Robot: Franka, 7 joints.
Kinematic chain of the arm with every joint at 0, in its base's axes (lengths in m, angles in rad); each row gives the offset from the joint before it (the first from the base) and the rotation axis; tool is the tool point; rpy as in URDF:
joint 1: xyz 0 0 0.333 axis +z
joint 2: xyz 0 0 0 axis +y
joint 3: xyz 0 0 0.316 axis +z
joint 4: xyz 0.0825 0 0 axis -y
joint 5: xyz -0.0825 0 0.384 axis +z
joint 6: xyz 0 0 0 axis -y
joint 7: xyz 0.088 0 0 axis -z
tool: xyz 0 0 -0.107 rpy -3.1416 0 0
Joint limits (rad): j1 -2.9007..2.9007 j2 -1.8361..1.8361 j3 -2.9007..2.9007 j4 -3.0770..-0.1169 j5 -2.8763..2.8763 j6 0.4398..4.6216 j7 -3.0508..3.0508
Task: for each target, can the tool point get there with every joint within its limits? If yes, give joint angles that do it. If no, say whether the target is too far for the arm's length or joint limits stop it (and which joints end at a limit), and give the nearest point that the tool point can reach.
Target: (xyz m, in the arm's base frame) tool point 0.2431 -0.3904 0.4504
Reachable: yes | joints 0.7591 -1.1564 -1.5308 -1.9285 0.3947 1.0829 -1.0387
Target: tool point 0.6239 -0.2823 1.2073
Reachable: no: too far | nearest point 0.4820 -0.2181 1.0084 | short by 0.253 m
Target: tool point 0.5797 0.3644 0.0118
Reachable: yes | joints 0.4560 1.1394 0.1795 -1.5105 0.5256 2.9343 0.7292
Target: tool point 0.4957 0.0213 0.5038
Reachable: yes | joints 1.5809 1.0538 -1.6264 -2.2668 1.3935 3.4260 0.1316
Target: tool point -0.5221 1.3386 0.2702
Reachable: no: too far | nearest point -0.3114 0.7985 0.2955 | short by 0.580 m
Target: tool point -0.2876 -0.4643 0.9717
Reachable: yes | joints -1.6566 0.2392 -0.6496 -0.8249 0.2485 2.5025 -0.0737
